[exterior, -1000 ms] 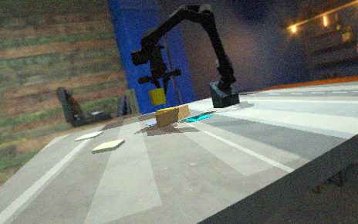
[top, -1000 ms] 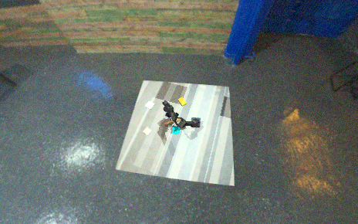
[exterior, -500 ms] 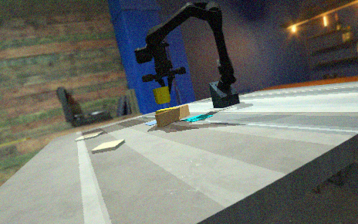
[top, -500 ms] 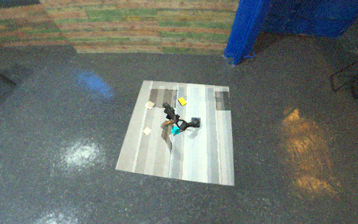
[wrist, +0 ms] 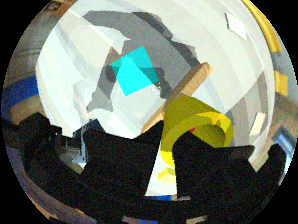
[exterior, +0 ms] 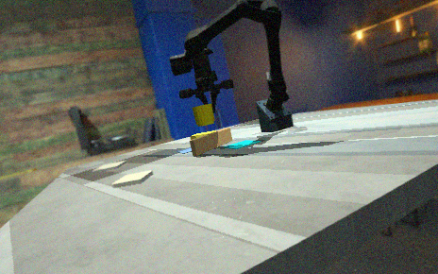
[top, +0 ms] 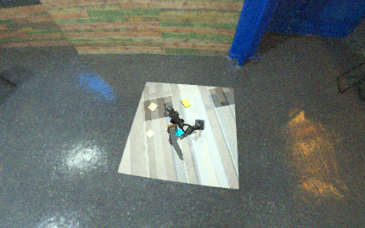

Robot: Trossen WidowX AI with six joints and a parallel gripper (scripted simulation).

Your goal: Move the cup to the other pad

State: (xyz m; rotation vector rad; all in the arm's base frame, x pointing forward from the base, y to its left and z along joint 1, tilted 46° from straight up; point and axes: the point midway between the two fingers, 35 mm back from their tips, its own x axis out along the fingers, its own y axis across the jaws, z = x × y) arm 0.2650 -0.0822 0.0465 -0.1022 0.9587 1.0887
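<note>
Now: the tan wooden block 100 mm below my gripper tip, 10 mm to the right of it and 10 mm ahead of it. Round my gripper tip: yellow cup 20 mm to the right, 20 mm ahead; light blue pad 130 mm below, 120 mm to the right, 50 mm ahead.
</note>
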